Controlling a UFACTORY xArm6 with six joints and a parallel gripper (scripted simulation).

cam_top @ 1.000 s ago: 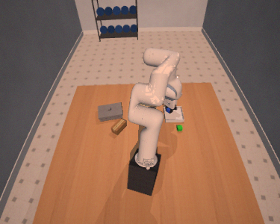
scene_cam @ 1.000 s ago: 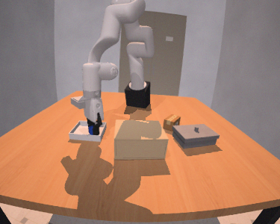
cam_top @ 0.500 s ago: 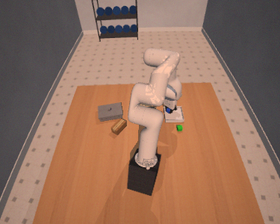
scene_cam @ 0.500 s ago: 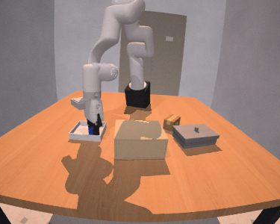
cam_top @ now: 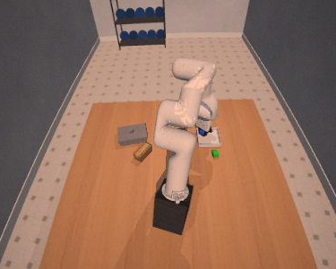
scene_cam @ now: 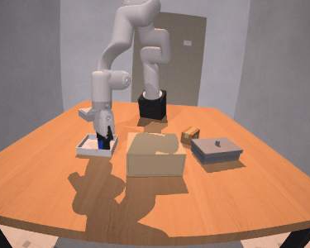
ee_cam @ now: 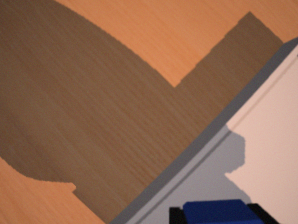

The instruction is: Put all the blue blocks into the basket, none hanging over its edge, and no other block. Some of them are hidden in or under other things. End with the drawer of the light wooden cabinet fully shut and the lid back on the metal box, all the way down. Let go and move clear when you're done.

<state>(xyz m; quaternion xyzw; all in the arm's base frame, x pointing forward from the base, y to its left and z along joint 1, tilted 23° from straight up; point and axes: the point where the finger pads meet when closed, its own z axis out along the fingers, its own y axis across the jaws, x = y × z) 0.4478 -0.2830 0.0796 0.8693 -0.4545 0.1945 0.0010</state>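
The white basket lies 4 cm behind my hand, 3 cm to the right of it and 2 cm below it. From my hand the other things lie so: green block (18 cm behind, 2 cm to the right, 1 cm below); drawer (9 cm ahead, 18 cm to the left, 1 cm above); light wooden cabinet (10 cm ahead, 18 cm to the left, 1 cm above).
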